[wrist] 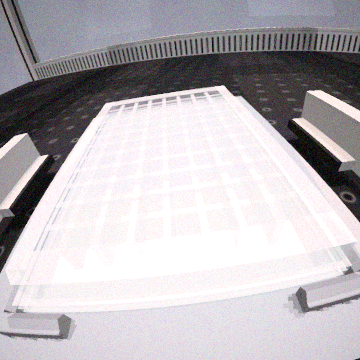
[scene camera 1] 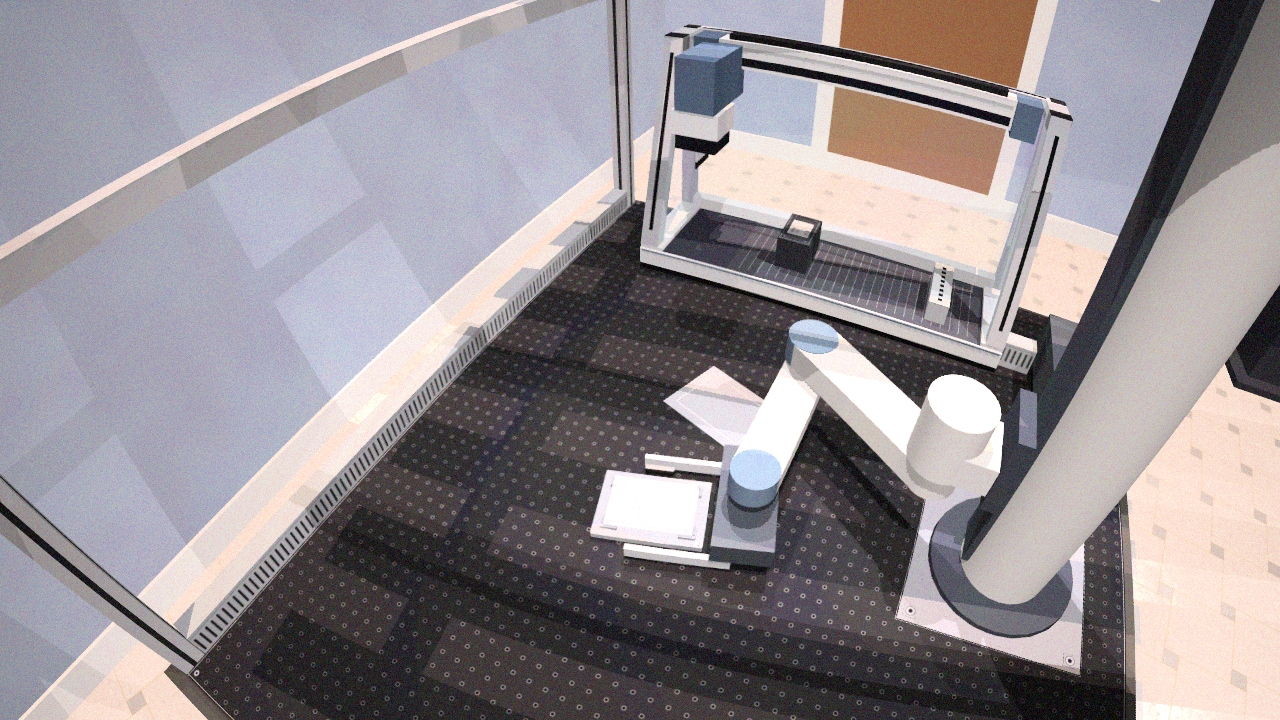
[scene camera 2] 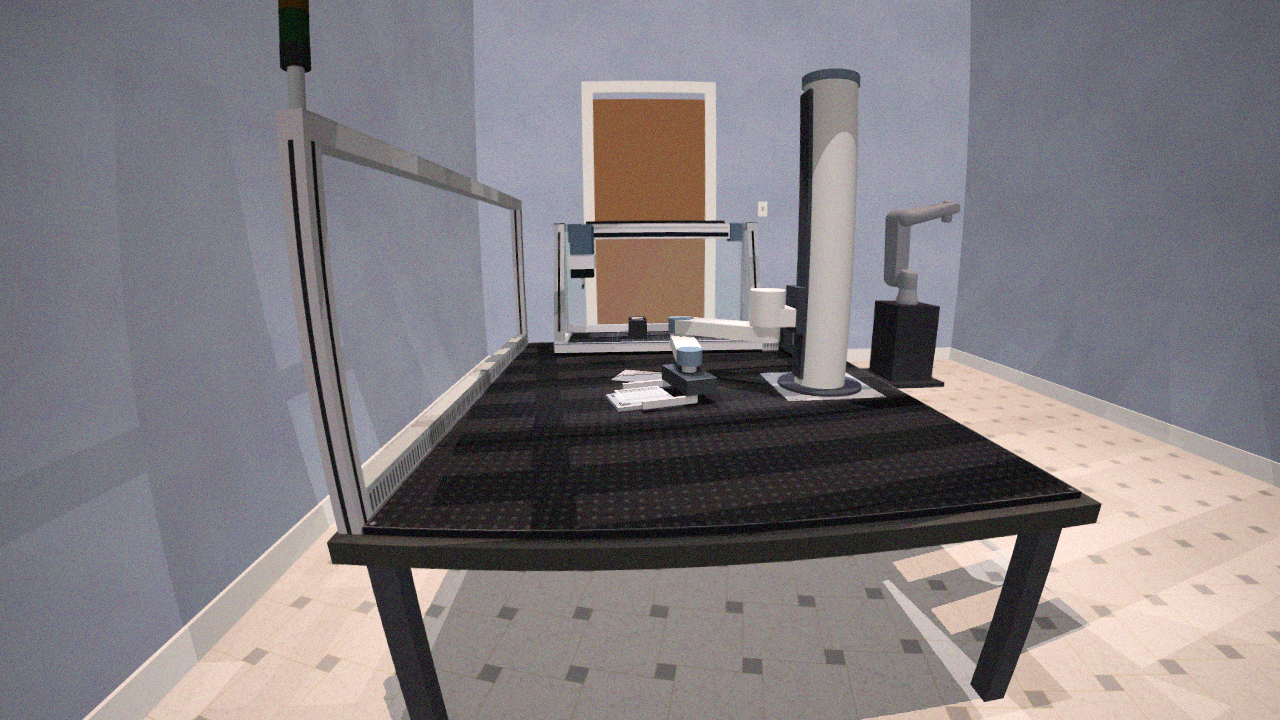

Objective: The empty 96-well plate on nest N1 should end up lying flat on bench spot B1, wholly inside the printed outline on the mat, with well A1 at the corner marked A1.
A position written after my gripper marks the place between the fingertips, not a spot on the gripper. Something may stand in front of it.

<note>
My gripper point(scene camera 1: 635, 502) carries nothing. Also in view: a 96-well plate point(scene camera 1: 648, 505).
The 96-well plate also shows in the wrist view point(wrist: 181, 198). My gripper shows as well in the wrist view point(wrist: 165, 124).
</note>
